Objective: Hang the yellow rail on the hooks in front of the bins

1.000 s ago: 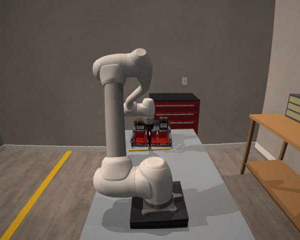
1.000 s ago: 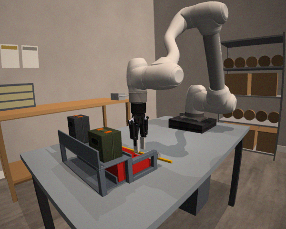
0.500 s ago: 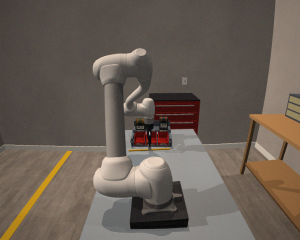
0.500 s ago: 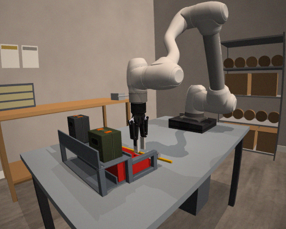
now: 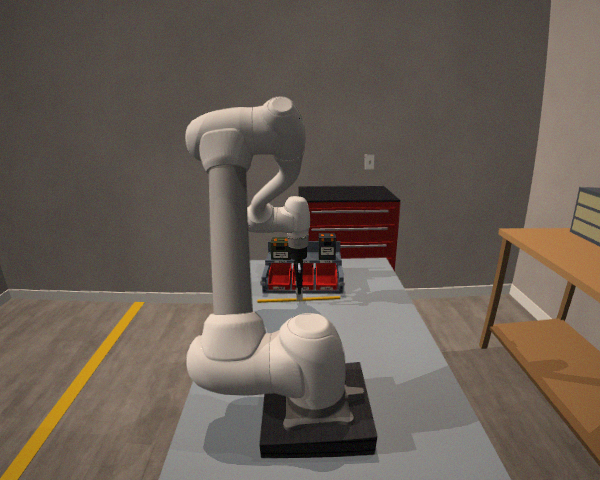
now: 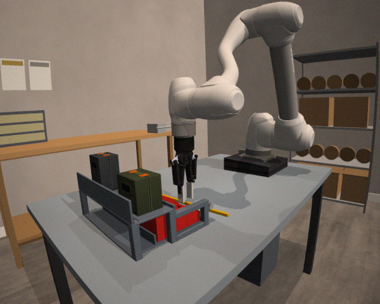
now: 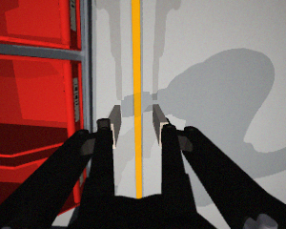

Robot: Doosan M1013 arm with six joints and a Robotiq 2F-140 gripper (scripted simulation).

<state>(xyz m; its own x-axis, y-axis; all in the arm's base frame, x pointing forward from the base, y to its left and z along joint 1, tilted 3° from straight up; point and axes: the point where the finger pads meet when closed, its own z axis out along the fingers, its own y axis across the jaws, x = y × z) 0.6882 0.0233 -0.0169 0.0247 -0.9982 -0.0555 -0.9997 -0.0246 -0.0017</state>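
My hand is 40 mm above the yellow rail. Also, from my hand: green box 270 mm ahead, 100 mm above, 80 mm to the left; then dark box 250 mm ahead, 150 mm to the right, 110 mm above.
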